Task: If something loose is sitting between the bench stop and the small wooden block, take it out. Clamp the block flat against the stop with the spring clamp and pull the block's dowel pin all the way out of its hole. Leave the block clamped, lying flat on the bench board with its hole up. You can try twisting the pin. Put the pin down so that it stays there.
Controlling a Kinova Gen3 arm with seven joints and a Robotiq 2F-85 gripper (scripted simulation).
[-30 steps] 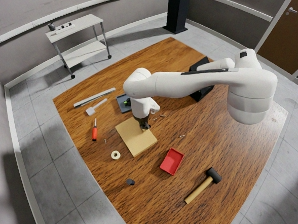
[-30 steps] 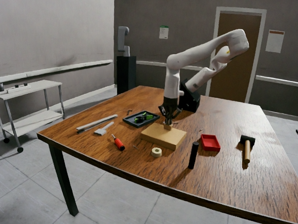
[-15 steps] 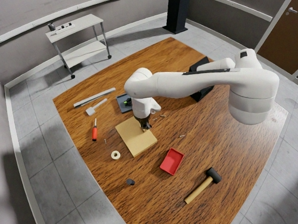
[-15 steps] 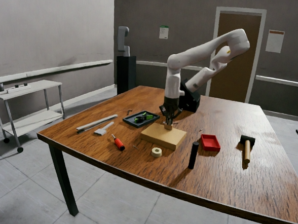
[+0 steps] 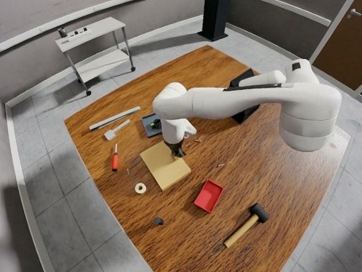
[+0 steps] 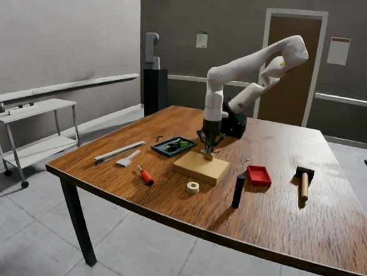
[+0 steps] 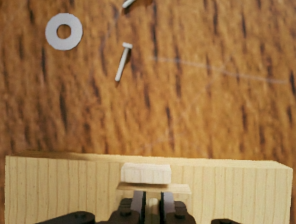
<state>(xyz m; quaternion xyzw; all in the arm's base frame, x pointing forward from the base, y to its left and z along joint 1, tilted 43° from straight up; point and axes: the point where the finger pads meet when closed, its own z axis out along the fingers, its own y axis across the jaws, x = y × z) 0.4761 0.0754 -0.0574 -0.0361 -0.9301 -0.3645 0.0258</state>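
Now: hand 2 cm above the pale dowel pin. The rest, counted from my hand: wooden block (3 cm below); bench board (5 cm below, 5 cm ahead, 1 cm to the right); red bin (23 cm to the left, 7 cm below).
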